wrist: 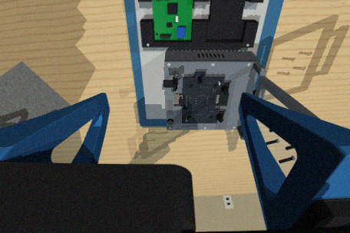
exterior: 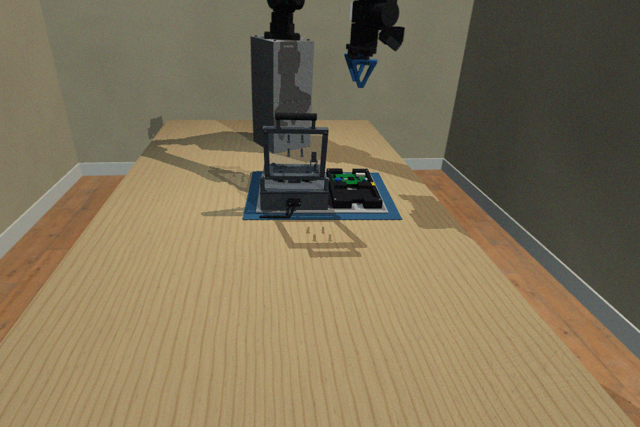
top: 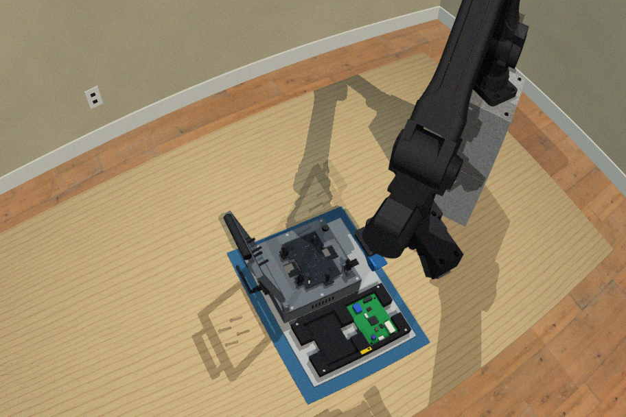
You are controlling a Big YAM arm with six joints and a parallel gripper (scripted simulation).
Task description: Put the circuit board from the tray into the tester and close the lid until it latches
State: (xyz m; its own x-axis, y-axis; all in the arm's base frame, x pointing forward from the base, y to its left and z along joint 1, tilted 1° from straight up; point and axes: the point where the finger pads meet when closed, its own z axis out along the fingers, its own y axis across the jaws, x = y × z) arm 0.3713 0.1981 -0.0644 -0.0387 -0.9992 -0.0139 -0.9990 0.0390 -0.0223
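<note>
The green circuit board is 290 mm below my hand. From my hand the other things lie so: grey tester 80 mm ahead, 140 mm to the right, 200 mm below; black latch hook 10 mm behind, 110 mm to the right, 220 mm below; lid 180 mm ahead, 180 mm to the right, 130 mm below.
</note>
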